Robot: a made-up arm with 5 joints.
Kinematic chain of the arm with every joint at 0, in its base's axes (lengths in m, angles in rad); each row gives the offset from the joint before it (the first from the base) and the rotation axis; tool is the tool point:
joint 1: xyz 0 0 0.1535 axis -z
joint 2: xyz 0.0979 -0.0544 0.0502 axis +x
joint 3: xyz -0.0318 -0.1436 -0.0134 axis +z
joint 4: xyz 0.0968 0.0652 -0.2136 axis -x
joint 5: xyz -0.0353 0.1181 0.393 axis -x
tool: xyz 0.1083 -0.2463 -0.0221
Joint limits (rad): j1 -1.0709..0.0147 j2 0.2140..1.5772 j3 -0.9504..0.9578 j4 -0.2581..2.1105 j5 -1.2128..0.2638
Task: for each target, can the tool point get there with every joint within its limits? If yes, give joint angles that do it. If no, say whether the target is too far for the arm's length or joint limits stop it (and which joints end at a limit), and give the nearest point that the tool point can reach.
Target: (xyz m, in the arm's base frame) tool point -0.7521 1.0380 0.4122
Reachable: no: too far | nearest point -0.2246 0.4615 0.2850 | short by 0.792 m
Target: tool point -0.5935 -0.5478 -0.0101
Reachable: no: joint limits stop it (at a limit: joint 1, joint 2, joint 3, joint 5) | nearest point -0.3755 -0.0911 0.0189 | short by 0.507 m
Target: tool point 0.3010 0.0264 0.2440
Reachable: yes | joints -0.1928 0.4872 -0.3008 0.9689 -0.3407
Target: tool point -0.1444 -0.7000 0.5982
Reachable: no: joint limits stop it (at a limit: joint 1, joint 2, joint 3, joint 4, joint 5) | nearest point 0.0219 -0.4597 0.2819 | short by 0.431 m
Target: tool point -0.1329 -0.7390 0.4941
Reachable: no: joint limits stop it (at a limit: joint 1, joint 2, joint 3, joint 4, joint 5) | nearest point 0.0219 -0.4597 0.2819 | short by 0.383 m
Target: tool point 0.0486 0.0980 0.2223
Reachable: yes | joints -0.9035 0.8021 0.7224 0.4876 -0.8465
